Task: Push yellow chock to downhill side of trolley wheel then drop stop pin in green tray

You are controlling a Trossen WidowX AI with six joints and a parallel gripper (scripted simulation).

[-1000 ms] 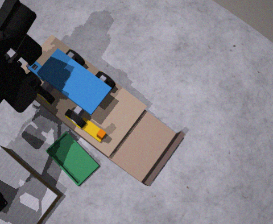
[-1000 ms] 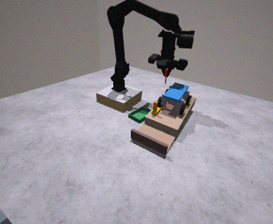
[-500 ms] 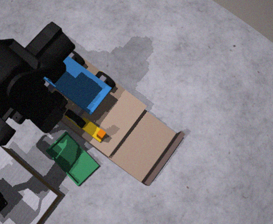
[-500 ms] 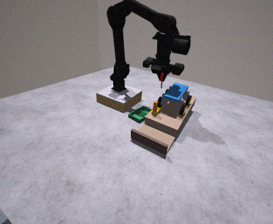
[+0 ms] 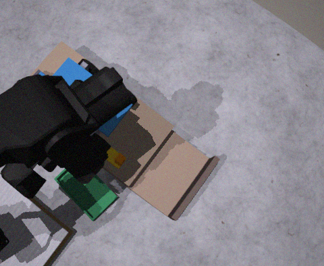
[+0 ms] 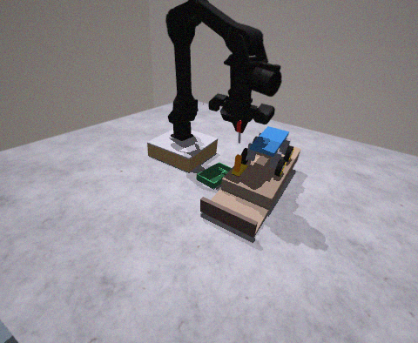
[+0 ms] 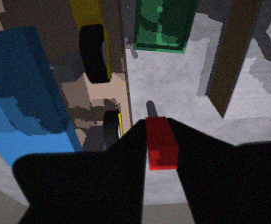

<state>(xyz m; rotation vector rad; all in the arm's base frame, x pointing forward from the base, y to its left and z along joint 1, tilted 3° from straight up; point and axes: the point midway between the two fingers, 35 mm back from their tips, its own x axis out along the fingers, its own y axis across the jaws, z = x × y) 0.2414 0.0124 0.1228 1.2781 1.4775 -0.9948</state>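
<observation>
Right now my gripper tip is 20 mm past the green tray, 70 mm to the left of it and 160 mm above it. The rest, counted from my gripper tip: red-headed stop pin right at my gripper tip; yellow chock 60 mm ahead, 70 mm to the right, 70 mm below; blue trolley 100 mm ahead, 30 mm to the left, 40 mm below.
</observation>
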